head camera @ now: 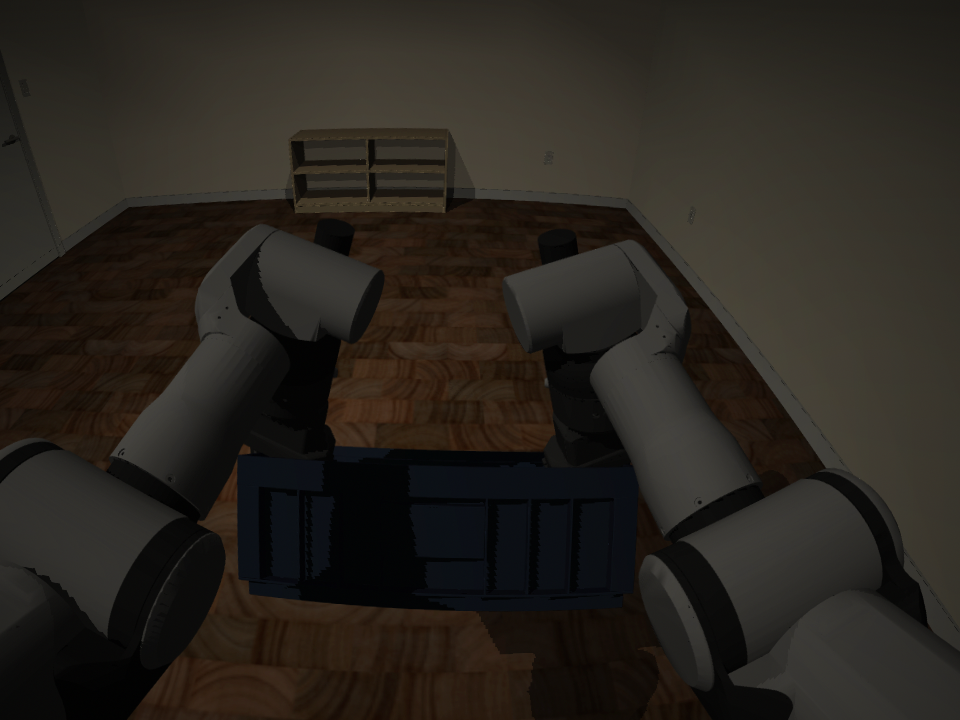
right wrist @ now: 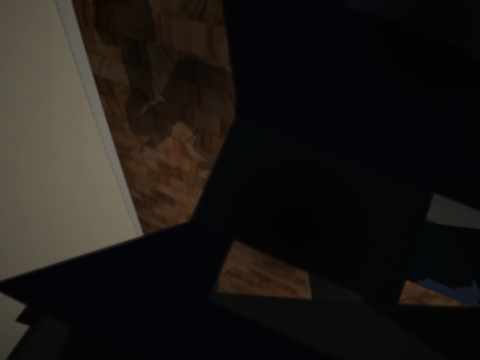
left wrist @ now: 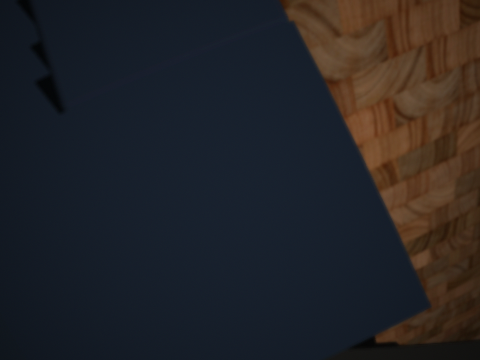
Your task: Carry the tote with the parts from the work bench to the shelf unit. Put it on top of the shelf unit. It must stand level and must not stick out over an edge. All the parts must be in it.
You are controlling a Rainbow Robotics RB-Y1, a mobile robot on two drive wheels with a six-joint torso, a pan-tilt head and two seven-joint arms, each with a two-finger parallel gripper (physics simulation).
Labels:
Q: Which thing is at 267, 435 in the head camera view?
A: The left gripper.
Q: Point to a dark blue tote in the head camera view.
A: At 449, 530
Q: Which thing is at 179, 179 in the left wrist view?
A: A dark blue tote.

